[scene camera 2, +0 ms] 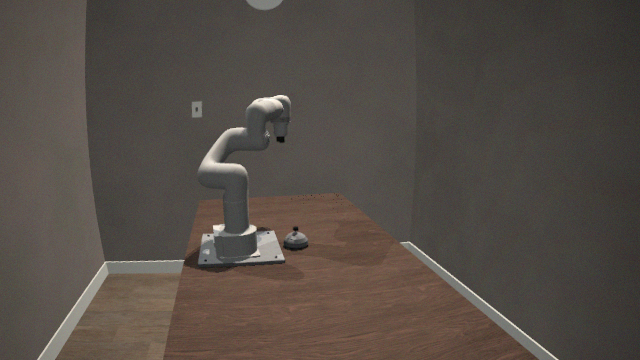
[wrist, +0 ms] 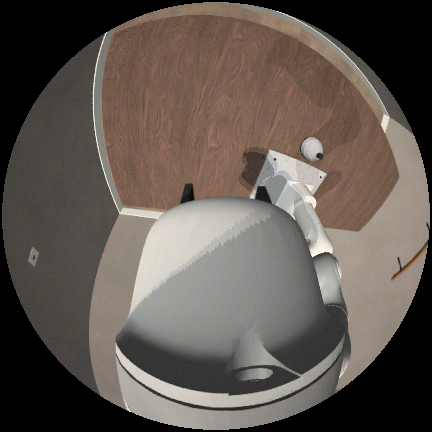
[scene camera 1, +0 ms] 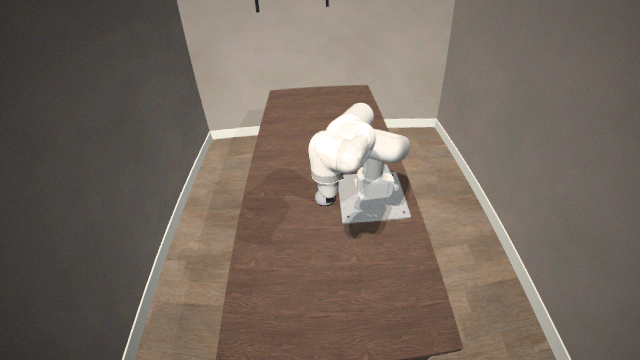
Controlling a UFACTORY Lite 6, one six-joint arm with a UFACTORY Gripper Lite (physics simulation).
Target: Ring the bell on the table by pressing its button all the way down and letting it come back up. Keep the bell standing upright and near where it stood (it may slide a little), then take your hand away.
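Frame: origin at the arm's base, x ahead, y left, z up, level; metres.
Seen in the pictures: hand, its tool point: (scene camera 2: 280, 139) (wrist: 225, 207) (scene camera 1: 328, 193); arm's base, origin of its link: (scene camera 2: 239, 250) (wrist: 294, 194) (scene camera 1: 371, 188).
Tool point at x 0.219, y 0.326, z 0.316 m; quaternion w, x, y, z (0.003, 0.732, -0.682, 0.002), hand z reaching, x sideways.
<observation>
Offsets run from my tool point to a thing's top centre. Level surfaces: height alone.
The bell @(0.304 m right, 0.020 m back, 0.261 m down) (scene camera 1: 320, 199) (scene camera 2: 296, 241) (wrist: 311, 148) is a silver-grey dome that stands upright on the table beside the robot's base plate. Its black button @(0.304 m right, 0.020 m back, 0.261 m down) (scene camera 2: 295, 228) (wrist: 319, 156) is up on top. My gripper (scene camera 2: 280, 139) (wrist: 225, 193) points down, high above the table and apart from the bell. In the wrist view its two black fingers stand wide apart with nothing between them, and the bell lies up and to the right of them. In scene camera 1 the wrist and gripper partly cover the bell.
The brown wooden table @(0.327 m down) (scene camera 1: 320, 280) (scene camera 2: 320, 310) (wrist: 190, 100) carries the light grey base plate (scene camera 1: 350, 212) (scene camera 2: 272, 255) (wrist: 304, 167) with the arm's base on it. The plate's edge is close to the bell. Room walls stand beyond the table.
</observation>
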